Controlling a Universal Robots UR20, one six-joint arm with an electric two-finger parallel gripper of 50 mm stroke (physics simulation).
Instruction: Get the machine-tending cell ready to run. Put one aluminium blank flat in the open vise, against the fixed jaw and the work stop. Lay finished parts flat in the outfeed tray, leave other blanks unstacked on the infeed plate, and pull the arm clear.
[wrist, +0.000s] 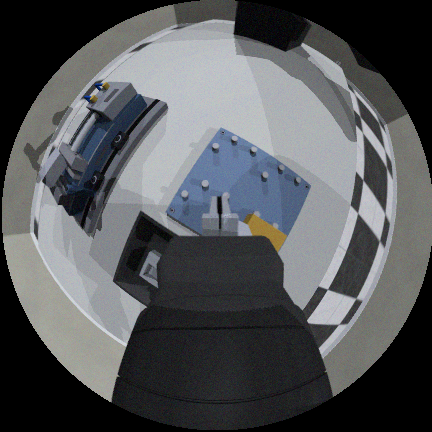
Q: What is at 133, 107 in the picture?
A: A blue vise bed.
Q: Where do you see a blue infeed plate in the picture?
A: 232, 168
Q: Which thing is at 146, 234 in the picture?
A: A dark outfeed tray.
